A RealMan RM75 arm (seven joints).
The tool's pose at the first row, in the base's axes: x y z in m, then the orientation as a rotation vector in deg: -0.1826, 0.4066, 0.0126, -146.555, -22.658, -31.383
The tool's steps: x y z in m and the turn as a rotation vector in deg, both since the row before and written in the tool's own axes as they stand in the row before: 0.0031, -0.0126, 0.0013, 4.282, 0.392, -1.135; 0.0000, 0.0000, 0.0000, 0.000, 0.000, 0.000; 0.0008, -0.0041, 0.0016, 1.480, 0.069, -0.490; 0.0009, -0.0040, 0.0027, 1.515, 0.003, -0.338; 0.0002, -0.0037, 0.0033, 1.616, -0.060, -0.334; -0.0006, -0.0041, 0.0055, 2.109, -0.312, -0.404; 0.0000, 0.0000, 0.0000, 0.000, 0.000, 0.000; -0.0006, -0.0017, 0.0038, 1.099, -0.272, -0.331; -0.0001, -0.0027, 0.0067, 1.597, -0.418, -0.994; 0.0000, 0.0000, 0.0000, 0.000, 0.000, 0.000; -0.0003, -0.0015, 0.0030, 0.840, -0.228, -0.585; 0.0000, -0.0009, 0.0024, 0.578, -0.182, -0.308; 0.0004, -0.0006, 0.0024, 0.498, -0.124, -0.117; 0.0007, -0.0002, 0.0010, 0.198, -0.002, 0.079; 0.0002, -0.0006, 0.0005, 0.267, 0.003, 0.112
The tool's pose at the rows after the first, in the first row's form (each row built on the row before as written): -0.1841, 0.4184, 0.0180, -142.229, -24.708, -30.863; -0.1841, 0.4184, 0.0180, -142.229, -24.708, -30.863; -0.1846, 0.4227, 0.0190, -140.744, -25.543, -30.637; -0.1848, 0.4276, 0.0193, -139.262, -26.208, -30.256; -0.1854, 0.4325, 0.0187, -137.704, -26.898, -29.763; -0.1864, 0.4389, 0.0165, -135.754, -27.842, -28.834; -0.1864, 0.4389, 0.0165, -135.754, -27.842, -28.834; -0.1868, 0.4425, 0.0144, -134.757, -28.520, -28.280; -0.1867, 0.4489, 0.0111, -133.234, -30.114, -27.687; -0.1867, 0.4489, 0.0111, -133.234, -30.114, -27.687; -0.1871, 0.4519, 0.0097, -132.420, -31.021, -27.395; -0.1871, 0.4542, 0.0086, -131.882, -31.542, -27.120; -0.1866, 0.4564, 0.0075, -131.432, -31.799, -26.849; -0.1859, 0.4574, 0.0073, -131.258, -31.731, -26.734; -0.1860, 0.4582, 0.0074, -131.023, -31.629, -26.583
